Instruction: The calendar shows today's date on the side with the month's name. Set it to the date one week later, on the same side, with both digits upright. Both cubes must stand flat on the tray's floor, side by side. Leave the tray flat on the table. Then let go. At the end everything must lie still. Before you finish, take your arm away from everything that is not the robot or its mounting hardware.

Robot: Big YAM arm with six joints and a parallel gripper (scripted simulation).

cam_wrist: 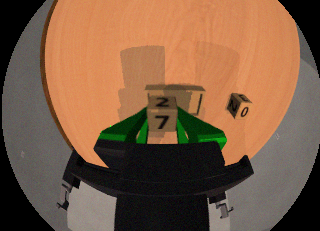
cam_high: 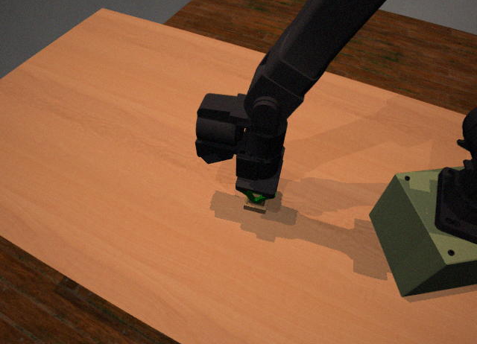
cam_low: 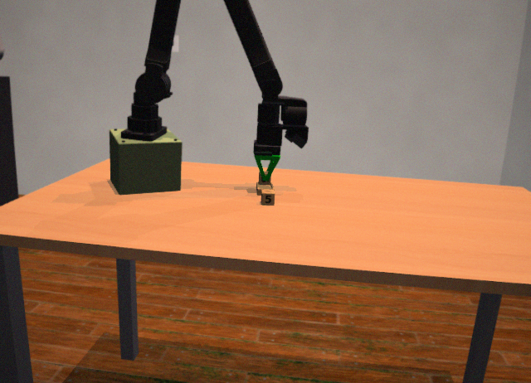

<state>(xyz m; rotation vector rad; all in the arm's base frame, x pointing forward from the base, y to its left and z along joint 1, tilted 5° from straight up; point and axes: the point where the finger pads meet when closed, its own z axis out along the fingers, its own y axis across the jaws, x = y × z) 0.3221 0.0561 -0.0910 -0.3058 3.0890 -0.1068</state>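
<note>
Now: the tray 3 cm below my hand and 2 cm to the right of it.
</note>
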